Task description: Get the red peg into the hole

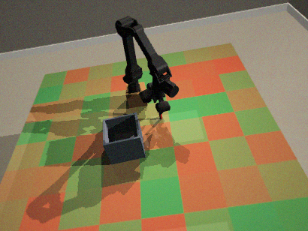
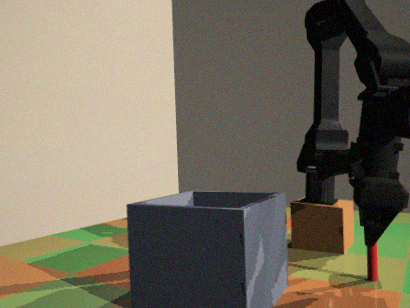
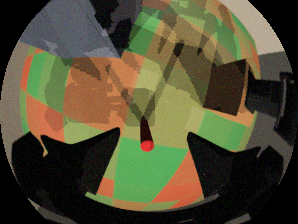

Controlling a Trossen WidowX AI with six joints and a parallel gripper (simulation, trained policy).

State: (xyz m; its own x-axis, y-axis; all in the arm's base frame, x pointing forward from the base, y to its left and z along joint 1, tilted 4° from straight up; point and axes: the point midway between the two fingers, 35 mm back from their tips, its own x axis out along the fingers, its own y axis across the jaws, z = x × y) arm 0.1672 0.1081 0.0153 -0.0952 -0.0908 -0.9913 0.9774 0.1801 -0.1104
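Now: the red peg 20 mm below my gripper tip, 10 mm to the left of it and 10 mm ahead of it. From my gripper tip the other things lie so: grey plate 180 mm to the right, 160 mm ahead, 20 mm below.
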